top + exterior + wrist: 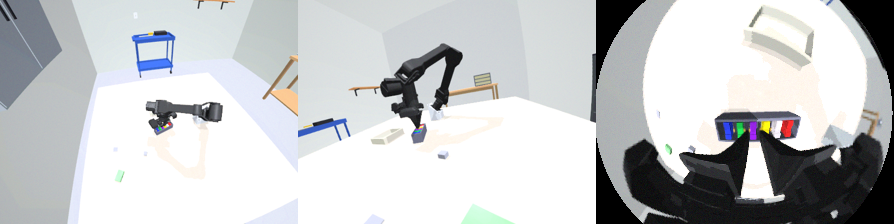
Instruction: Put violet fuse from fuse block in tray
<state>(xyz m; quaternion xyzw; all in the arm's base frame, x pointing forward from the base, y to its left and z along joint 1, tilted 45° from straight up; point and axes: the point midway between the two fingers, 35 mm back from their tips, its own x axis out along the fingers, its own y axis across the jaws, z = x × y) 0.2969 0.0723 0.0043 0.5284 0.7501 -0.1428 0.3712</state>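
Now: gripper tip 2 cm above the violet fuse. The rest, counted from my gripper tip: cream tray 20 cm to the right, 4 cm below, 1 cm ahead; grey cube 17 cm to the left, 13 cm ahead, 4 cm below.
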